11 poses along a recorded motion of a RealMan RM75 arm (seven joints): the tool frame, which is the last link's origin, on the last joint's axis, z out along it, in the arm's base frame.
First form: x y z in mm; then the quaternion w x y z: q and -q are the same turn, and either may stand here.
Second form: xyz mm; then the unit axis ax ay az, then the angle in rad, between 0 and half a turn. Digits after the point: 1 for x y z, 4 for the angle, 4 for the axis.
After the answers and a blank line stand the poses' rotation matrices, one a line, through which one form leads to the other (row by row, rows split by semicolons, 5 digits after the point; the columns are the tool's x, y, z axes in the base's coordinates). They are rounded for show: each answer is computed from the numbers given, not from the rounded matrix.
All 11 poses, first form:
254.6 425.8 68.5 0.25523 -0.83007 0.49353 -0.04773
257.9 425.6 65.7 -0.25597 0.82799 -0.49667 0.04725
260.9 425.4 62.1 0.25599 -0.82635 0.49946 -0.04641
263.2 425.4 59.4 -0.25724 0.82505 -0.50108 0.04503
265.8 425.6 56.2 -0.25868 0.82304 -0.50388 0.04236
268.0 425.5 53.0 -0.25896 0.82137 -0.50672 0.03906
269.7 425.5 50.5 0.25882 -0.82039 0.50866 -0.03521
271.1 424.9 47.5 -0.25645 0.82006 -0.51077 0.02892
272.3 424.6 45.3 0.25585 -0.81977 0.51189 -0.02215
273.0 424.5 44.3 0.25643 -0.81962 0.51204 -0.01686
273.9 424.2 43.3 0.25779 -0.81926 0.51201 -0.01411
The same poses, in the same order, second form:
254.6 425.8 68.5 -0.8585 0.5104 -0.0494 2.6254
257.9 425.6 65.7 -0.8565 0.5138 -0.0489 2.6239
260.9 425.4 62.1 -0.8548 0.5167 -0.0480 2.6238
263.2 425.4 59.4 -0.8538 0.5185 -0.0466 2.6213
265.8 425.6 56.2 -0.8520 0.5216 -0.0439 2.6183
268.0 425.5 53.0 -0.8504 0.5246 -0.0404 2.6177
269.7 425.5 50.5 -0.8493 0.5266 -0.0365 2.6180
271.1 424.9 47.5 -0.8484 0.5284 -0.0299 2.6229
272.3 424.6 45.3 -0.8480 0.5295 -0.0229 2.6241
273.0 424.5 44.3 -0.8480 0.5298 -0.0174 2.6229
273.9 424.2 43.3 -0.8479 0.5299 -0.0146 2.6201

0.50830 -0.79496 0.33116; -0.84369 -0.38258 0.37660; -0.17269 -0.47083 -0.86516
0.50217 -0.79829 0.33251; -0.84666 -0.37560 0.37695; -0.17602 -0.47082 -0.86449
0.49677 -0.80170 0.33242; -0.84922 -0.37002 0.37672; -0.17901 -0.46943 -0.86463
0.49378 -0.80367 0.33210; -0.85001 -0.36549 0.37935; -0.18349 -0.46960 -0.86360
0.48862 -0.80751 0.33042; -0.85134 -0.35838 0.38312; -0.19096 -0.46850 -0.86258
0.48342 -0.81218 0.32661; -0.85264 -0.35235 0.38582; -0.19828 -0.46499 -0.86283
0.48005 -0.81637 0.32107; -0.85282 -0.34856 0.38885; -0.20553 -0.46049 -0.86355
0.47655 -0.82290 0.30941; -0.85257 -0.34669 0.39107; -0.21454 -0.45016 -0.86679
0.47496 -0.82793 0.29825; -0.85059 -0.34502 0.39680; -0.22562 -0.44215 -0.86810
0.47506 -0.83071 0.29024; -0.84800 -0.34412 0.40308; -0.23497 -0.43762 -0.86792
0.47529 -0.83167 0.28710; -0.84622 -0.34278 0.40795; -0.24086 -0.43684 -0.86669

